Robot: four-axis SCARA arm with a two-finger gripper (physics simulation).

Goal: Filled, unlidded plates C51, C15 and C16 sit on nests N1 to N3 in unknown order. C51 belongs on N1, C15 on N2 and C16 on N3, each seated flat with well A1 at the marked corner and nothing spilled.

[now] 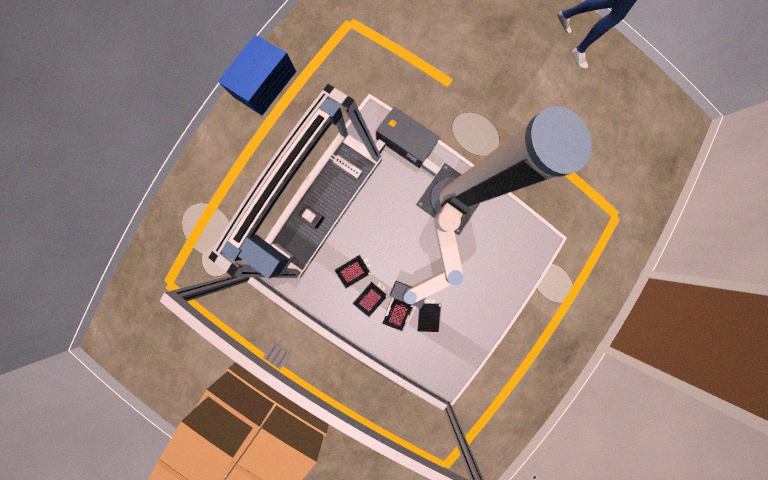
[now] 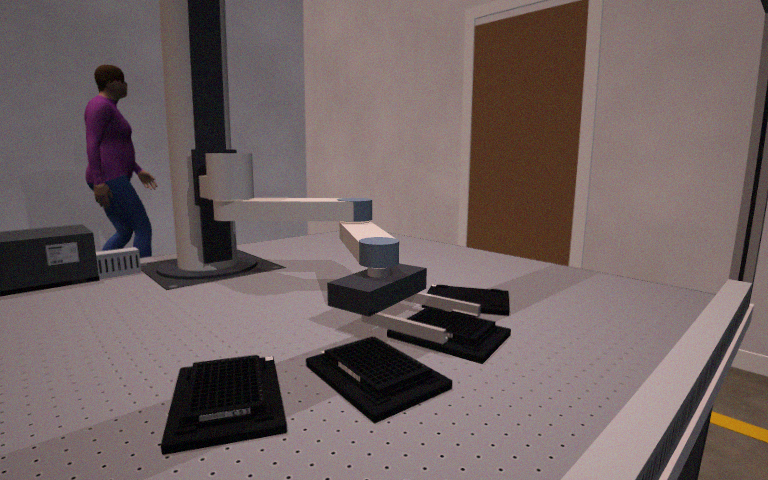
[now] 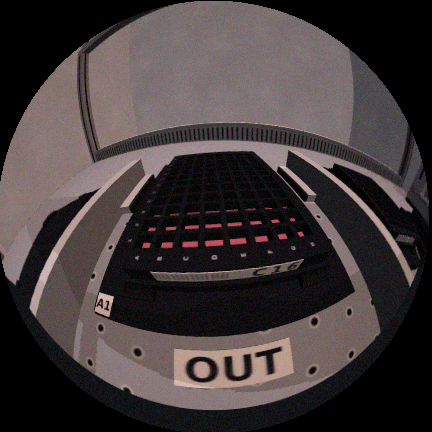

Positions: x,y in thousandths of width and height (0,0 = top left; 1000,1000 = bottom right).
Labels:
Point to a nest N1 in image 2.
At 630,620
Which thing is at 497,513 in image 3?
A plate C16.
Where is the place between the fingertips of my gripper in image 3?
499,369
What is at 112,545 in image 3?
A nest N1.

